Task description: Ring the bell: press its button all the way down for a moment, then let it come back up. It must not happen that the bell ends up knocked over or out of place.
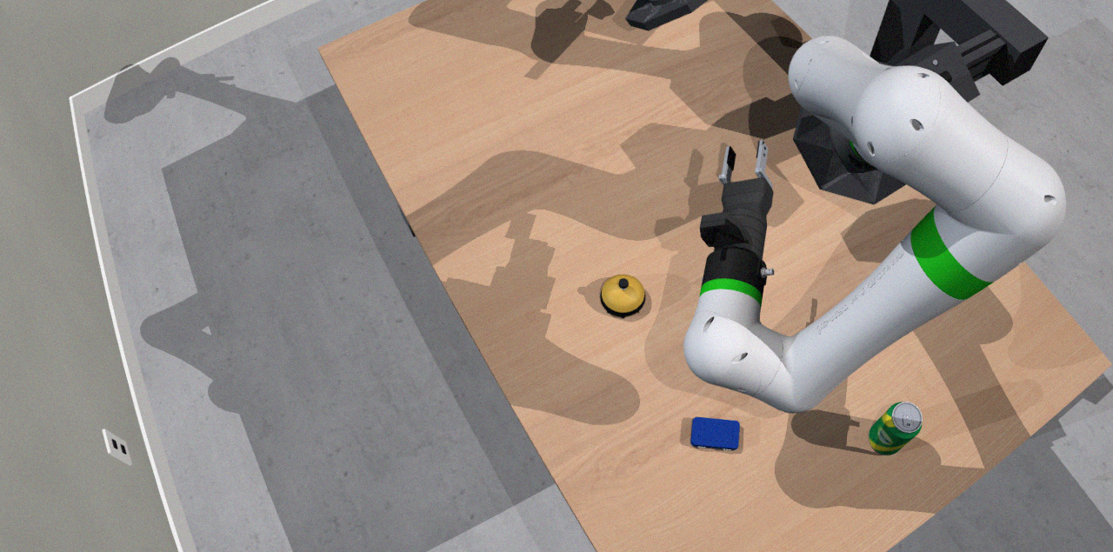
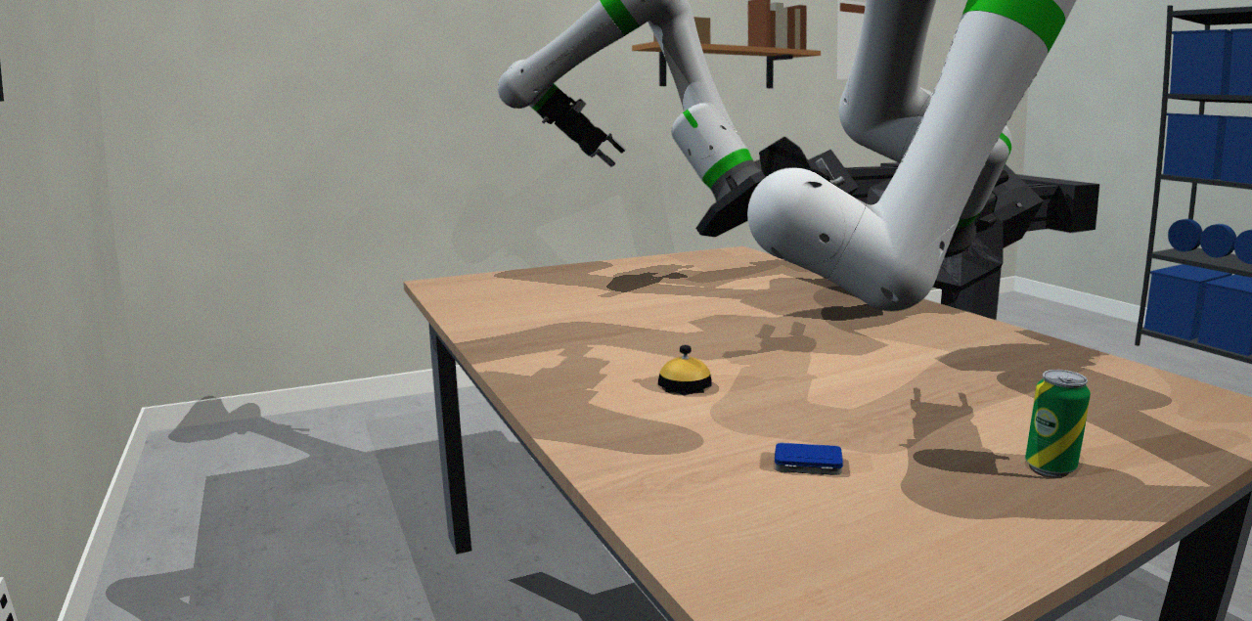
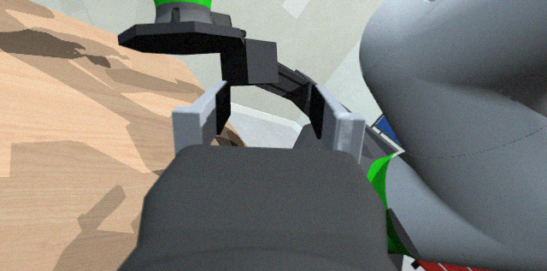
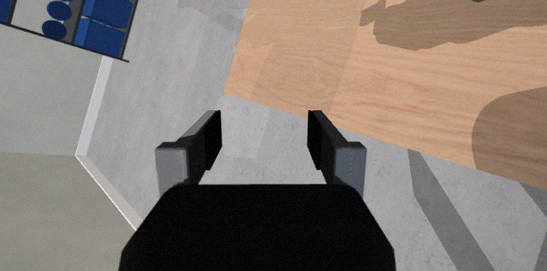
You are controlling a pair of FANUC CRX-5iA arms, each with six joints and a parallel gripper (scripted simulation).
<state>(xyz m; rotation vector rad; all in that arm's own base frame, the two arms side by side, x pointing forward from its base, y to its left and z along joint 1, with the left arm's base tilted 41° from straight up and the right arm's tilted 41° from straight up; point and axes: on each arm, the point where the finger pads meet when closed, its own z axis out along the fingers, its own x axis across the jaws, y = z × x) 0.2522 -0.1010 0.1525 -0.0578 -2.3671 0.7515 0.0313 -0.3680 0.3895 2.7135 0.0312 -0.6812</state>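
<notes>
Right now the black button is 210 mm ahead of my left hand, 50 mm to the right of it and 270 mm below it. From my left hand the other things lie so: bell: 210 mm ahead, 50 mm to the right, 290 mm below; then blue box: 250 mm ahead, 260 mm to the left, 320 mm below.
</notes>
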